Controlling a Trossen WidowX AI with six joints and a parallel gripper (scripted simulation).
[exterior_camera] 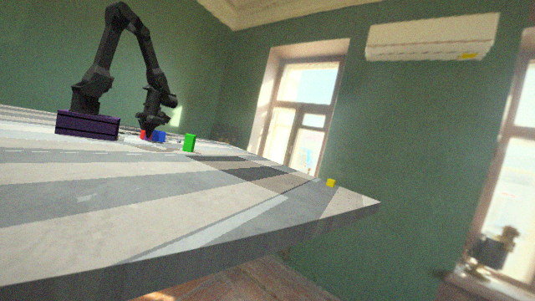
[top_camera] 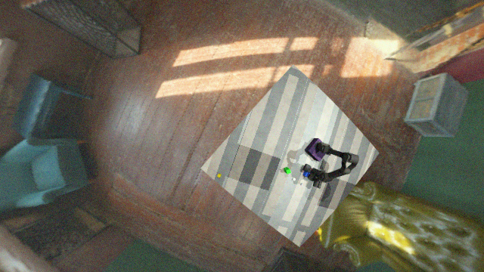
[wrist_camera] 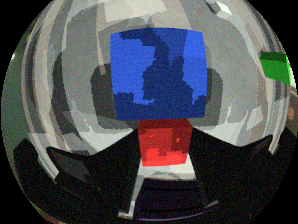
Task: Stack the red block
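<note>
Right now my gripper tip is 1 cm below the red block. Round my gripper tip: blue block 5 cm ahead, 2 cm to the left, 1 cm above; small yellow block 56 cm ahead, 60 cm to the right.
</note>
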